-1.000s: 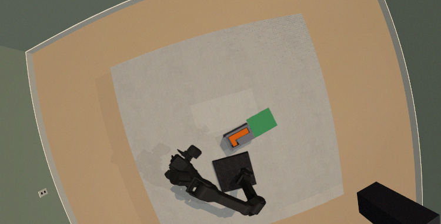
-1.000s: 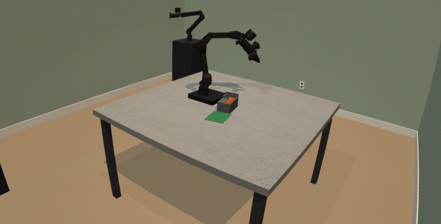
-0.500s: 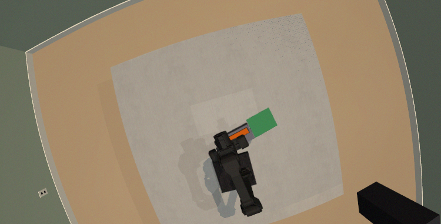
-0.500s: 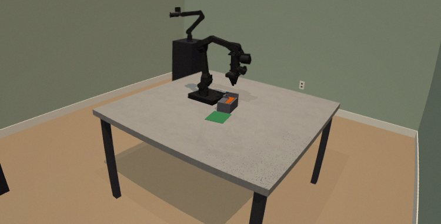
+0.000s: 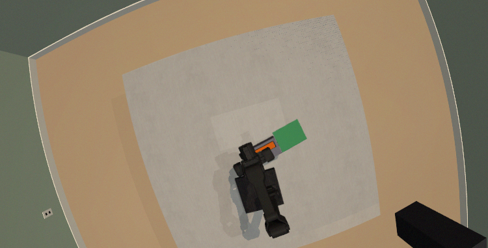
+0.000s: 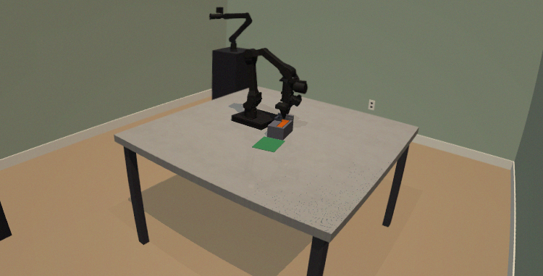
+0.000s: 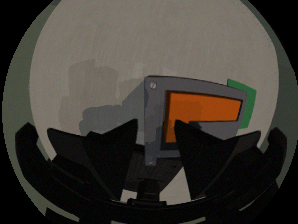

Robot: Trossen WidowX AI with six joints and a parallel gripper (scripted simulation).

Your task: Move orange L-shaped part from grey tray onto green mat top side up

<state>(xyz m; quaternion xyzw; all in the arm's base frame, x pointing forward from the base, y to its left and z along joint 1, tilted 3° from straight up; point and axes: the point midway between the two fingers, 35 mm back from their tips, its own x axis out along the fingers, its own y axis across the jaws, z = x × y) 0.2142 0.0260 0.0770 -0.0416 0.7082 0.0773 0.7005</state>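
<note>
The orange L-shaped part lies 10 mm ahead of my gripper tip, 50 mm to the right of it and 20 mm below it. Round my gripper tip: green mat: 40 mm ahead, 220 mm to the right, 90 mm below.
</note>
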